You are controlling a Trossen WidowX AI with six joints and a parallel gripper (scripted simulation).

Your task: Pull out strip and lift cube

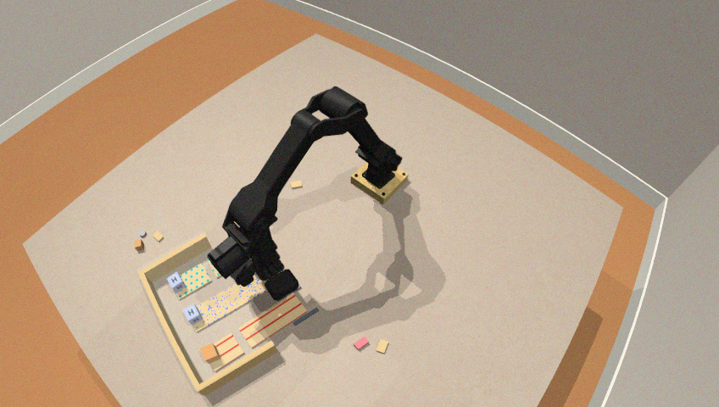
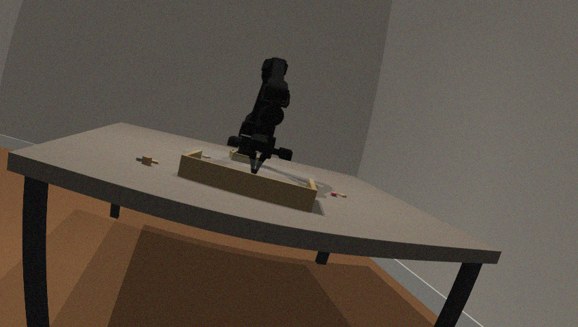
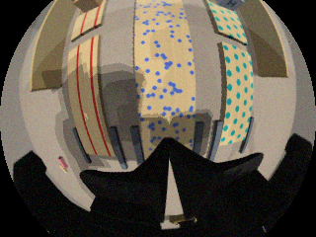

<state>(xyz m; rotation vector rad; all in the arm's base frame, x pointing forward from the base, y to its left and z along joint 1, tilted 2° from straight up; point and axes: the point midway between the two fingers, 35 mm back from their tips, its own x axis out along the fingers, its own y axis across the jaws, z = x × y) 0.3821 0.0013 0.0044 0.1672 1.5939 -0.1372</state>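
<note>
Right now the red-lined strip is 8 cm to the left of my gripper tip and 7 cm ahead of it. The rest, counted from my gripper tip: pink block: 26 cm to the left, 2 cm behind.
</note>
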